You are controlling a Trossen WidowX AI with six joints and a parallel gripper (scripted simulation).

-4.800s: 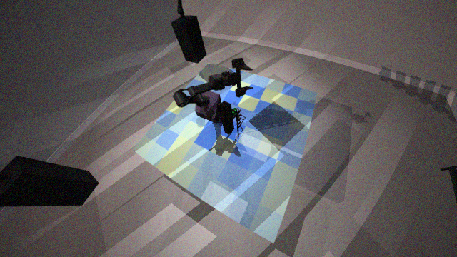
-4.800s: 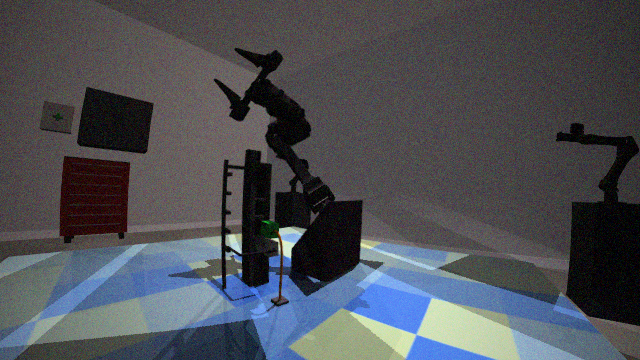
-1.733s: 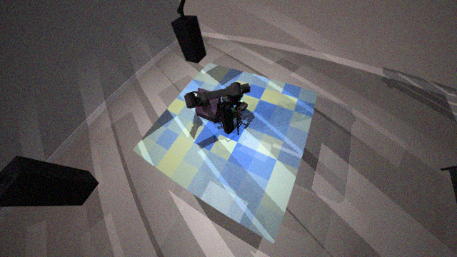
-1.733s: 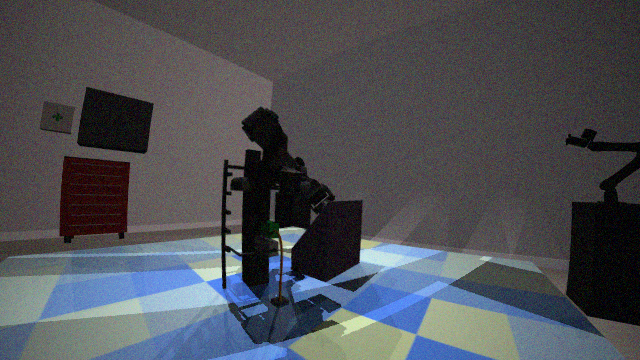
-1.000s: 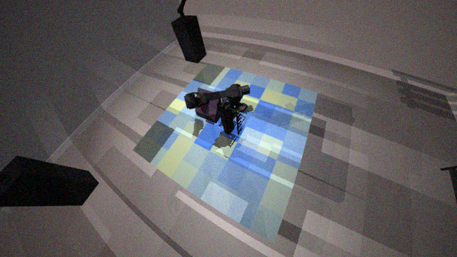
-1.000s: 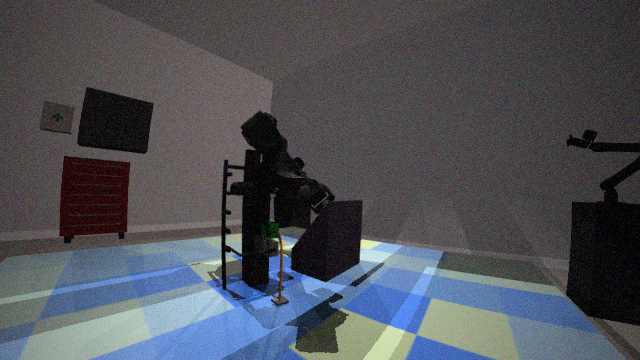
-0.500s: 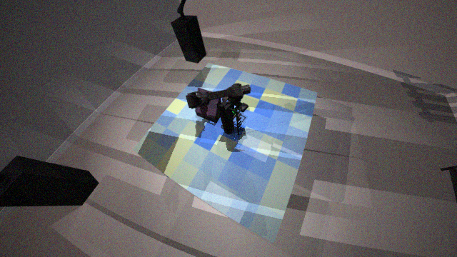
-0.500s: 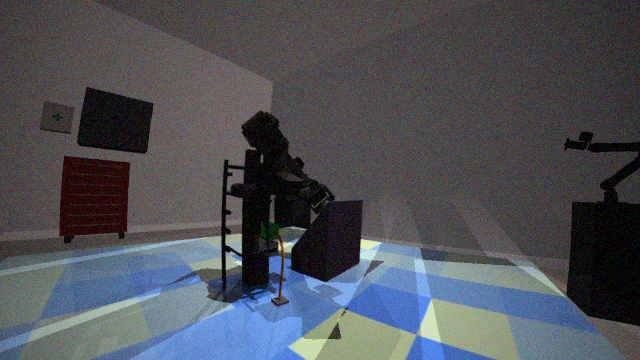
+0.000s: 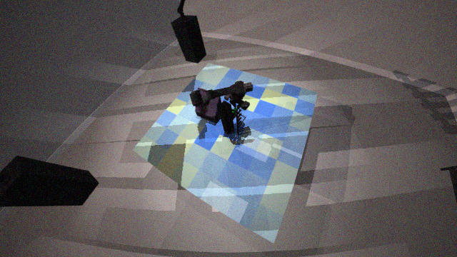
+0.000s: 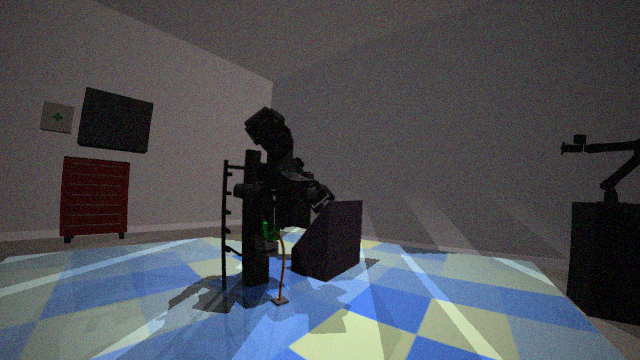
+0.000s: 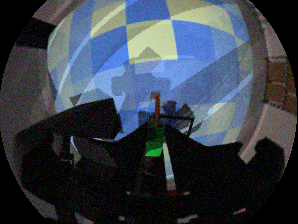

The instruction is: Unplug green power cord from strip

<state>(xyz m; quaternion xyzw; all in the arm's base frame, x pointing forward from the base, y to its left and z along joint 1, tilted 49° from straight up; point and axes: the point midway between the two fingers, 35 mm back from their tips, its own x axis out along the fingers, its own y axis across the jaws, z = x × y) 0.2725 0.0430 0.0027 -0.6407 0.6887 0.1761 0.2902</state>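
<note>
The green plug lies 5 cm to the right of my gripper tip. Round my gripper tip: flat base 2 cm to the left, 16 cm below.
</note>
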